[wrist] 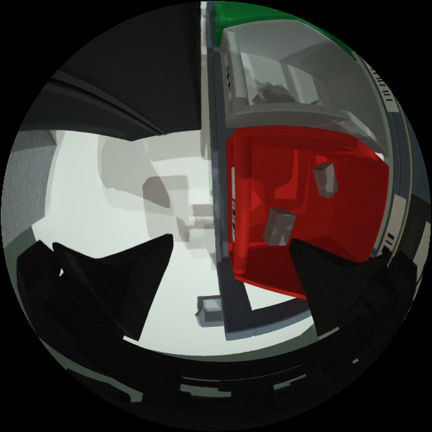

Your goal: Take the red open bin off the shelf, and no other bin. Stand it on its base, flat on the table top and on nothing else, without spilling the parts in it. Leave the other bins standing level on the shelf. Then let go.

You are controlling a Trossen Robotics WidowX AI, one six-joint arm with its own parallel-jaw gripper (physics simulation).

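Observation:
The red open bin point(350, 220) stands on the shelf point(218, 165) at the right of the wrist view, with its front lip and label toward the left. Two grey block-like parts lie inside it, one near the middle point(280, 227) and one farther back point(326, 180). My gripper point(234, 243) is open wide with nothing between its fingers. The right finger overlaps the lower edge of the red bin in the view, and the left finger shows over the white table top. The bin's front lip lies between the two fingers in the view; whether a finger touches the bin cannot be told.
A grey open bin point(345, 80) with parts in it stands right beside the red bin. A green bin point(250, 11) shows partly beyond it. The white table top point(80, 200) lies left of the shelf, with shadows on it. A dark arm part point(135, 70) fills the upper left.

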